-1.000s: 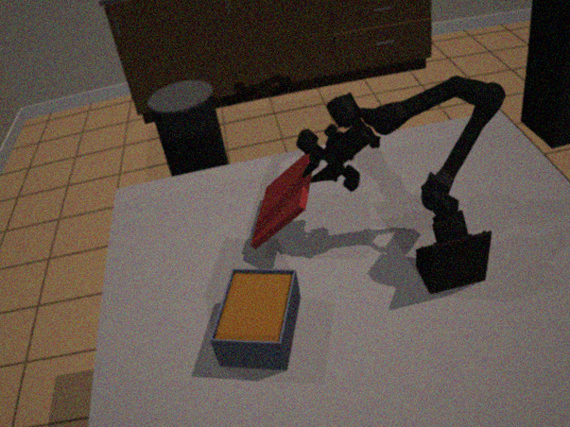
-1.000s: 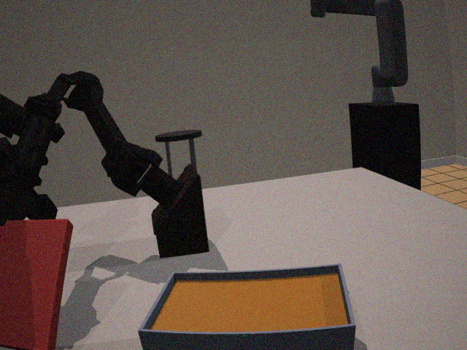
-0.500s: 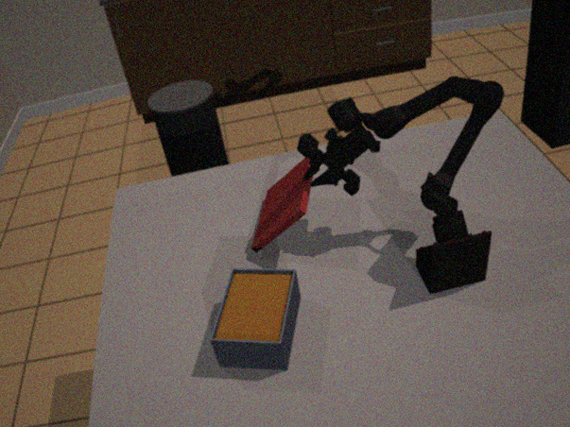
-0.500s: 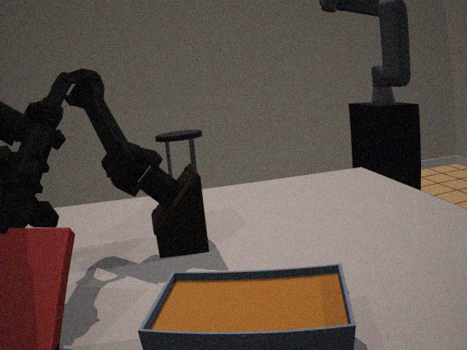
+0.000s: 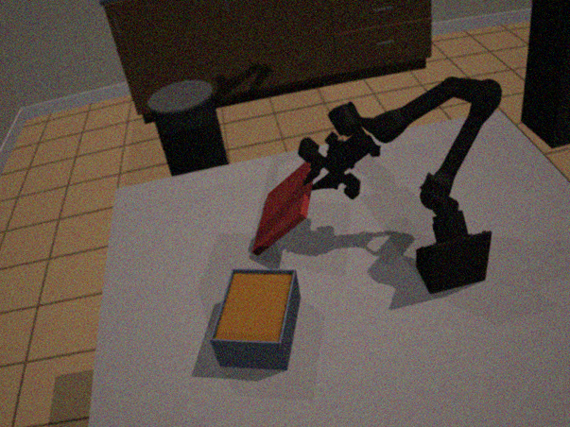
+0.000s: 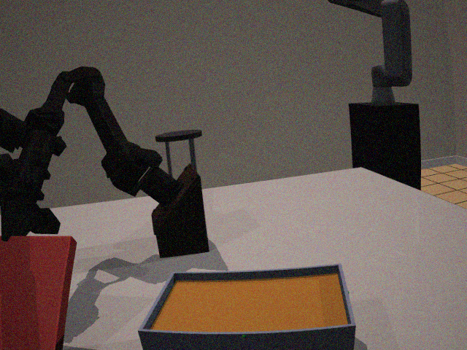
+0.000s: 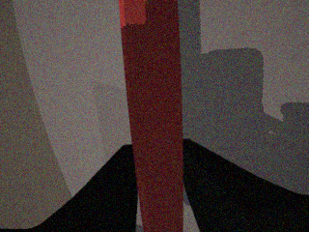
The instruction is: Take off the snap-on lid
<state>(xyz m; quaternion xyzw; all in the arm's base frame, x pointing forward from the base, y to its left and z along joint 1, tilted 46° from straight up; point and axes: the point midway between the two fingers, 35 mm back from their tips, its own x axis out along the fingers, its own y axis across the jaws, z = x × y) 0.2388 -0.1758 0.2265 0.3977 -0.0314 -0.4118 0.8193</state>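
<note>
Right now my gripper tip is 60 mm short of the lid, 50 mm above it and 20 mm to the left of it. The rest, counted from my gripper tip: storage box: 310 mm to the left, 200 mm ahead, 80 mm below.
</note>
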